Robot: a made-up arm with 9 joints. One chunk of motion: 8 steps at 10 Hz.
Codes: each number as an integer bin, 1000 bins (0 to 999) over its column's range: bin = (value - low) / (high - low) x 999, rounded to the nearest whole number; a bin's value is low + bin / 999 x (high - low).
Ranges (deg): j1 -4.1..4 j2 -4.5..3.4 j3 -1.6..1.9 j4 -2.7..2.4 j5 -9.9..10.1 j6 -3..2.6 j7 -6.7..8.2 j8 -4.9..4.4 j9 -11.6..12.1
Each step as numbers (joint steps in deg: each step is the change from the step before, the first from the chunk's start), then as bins.
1 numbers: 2.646 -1.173 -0.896 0.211 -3.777 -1.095 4.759 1.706 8.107
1 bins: 832 421 201 570 306 340 768 710 831
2 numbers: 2.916 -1.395 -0.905 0.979 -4.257 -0.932 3.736 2.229 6.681
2 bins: 865 393 198 721 282 369 700 766 771
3 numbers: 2.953 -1.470 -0.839 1.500 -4.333 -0.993 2.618 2.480 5.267
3 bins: 870 383 217 823 278 358 625 793 711
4 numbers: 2.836 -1.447 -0.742 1.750 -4.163 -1.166 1.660 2.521 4.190
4 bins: 855 386 245 872 287 327 561 797 666
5 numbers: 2.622 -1.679 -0.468 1.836 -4.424 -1.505 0.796 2.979 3.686
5 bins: 829 357 323 889 274 267 503 846 644
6 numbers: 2.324 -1.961 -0.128 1.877 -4.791 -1.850 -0.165 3.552 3.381
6 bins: 792 321 420 897 255 205 438 908 631
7 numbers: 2.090 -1.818 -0.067 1.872 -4.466 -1.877 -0.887 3.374 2.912
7 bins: 763 339 438 896 271 200 390 889 612
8 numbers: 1.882 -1.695 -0.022 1.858 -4.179 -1.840 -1.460 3.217 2.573
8 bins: 738 355 450 893 286 207 351 872 597
